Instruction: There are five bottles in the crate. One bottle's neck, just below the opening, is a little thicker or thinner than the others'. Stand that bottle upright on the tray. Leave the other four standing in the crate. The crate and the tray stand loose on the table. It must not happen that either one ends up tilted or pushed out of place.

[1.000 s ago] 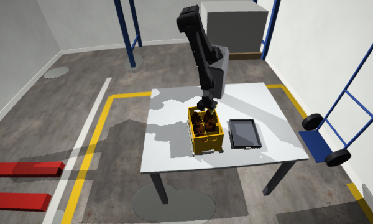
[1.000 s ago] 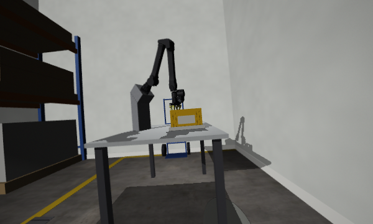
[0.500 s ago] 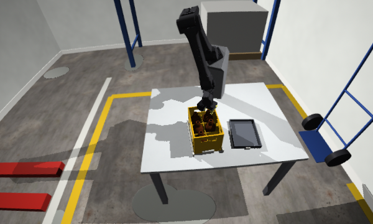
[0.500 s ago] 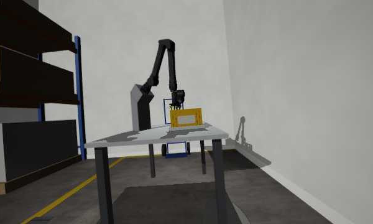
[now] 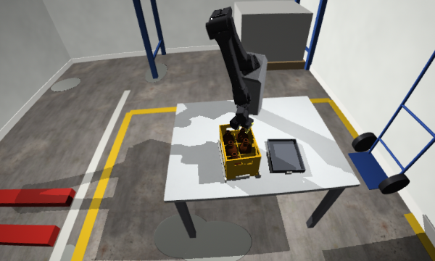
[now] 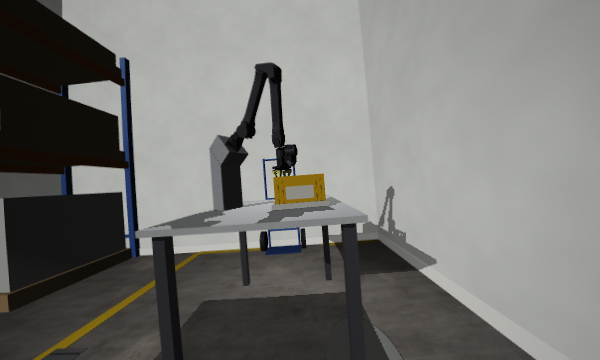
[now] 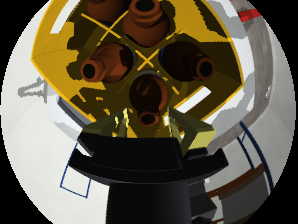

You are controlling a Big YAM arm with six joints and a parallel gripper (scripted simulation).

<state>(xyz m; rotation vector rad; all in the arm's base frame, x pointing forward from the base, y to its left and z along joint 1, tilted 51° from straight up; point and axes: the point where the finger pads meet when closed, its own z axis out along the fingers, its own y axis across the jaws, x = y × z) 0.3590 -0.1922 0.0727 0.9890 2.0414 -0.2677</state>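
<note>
My gripper is now 6 cm above the brown bottle. Also, from my hand: dark tray 20 cm to the left, 19 cm ahead, 14 cm below; crate 7 cm to the right, 7 cm below, 7 cm ahead.
</note>
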